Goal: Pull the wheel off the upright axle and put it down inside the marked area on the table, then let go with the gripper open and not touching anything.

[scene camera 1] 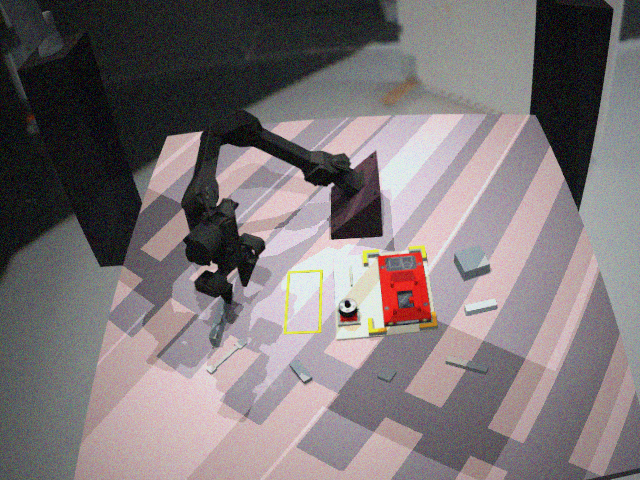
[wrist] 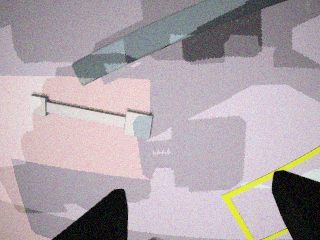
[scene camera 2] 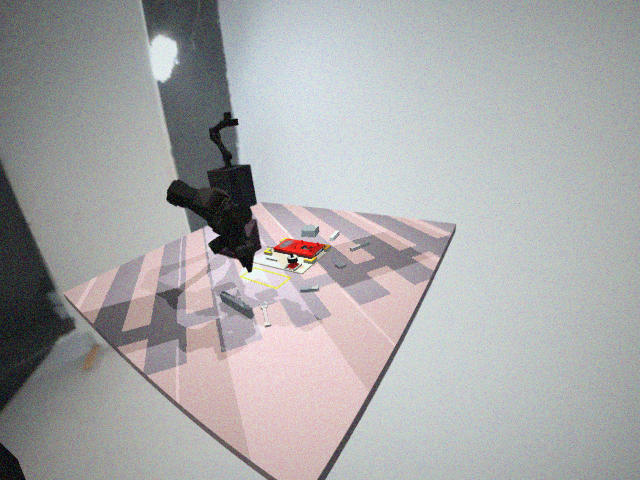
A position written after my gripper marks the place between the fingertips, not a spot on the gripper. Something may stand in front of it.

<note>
My gripper (scene camera 1: 236, 294) is open and holds nothing.
My gripper also shows in the wrist view (wrist: 202, 191) and in scene camera 2 (scene camera 2: 247, 269).
</note>
